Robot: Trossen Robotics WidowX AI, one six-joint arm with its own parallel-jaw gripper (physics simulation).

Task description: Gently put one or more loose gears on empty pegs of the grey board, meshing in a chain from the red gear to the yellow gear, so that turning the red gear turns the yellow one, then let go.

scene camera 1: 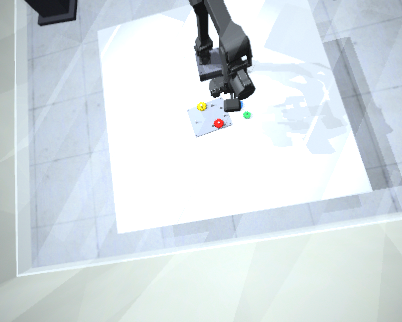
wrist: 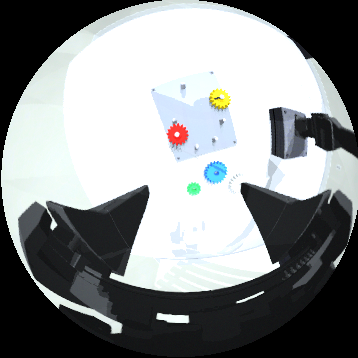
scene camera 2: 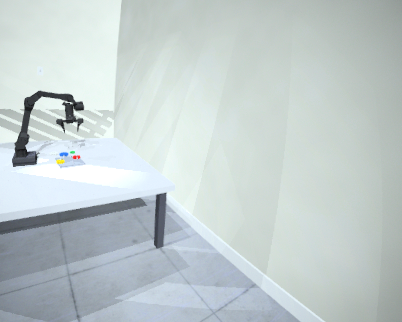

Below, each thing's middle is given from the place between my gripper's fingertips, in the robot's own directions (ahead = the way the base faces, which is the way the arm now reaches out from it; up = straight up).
I see the grey board (scene camera 1: pixel 204 119) 1 cm behind my hand, 10 cm to the right of it and 19 cm below it.
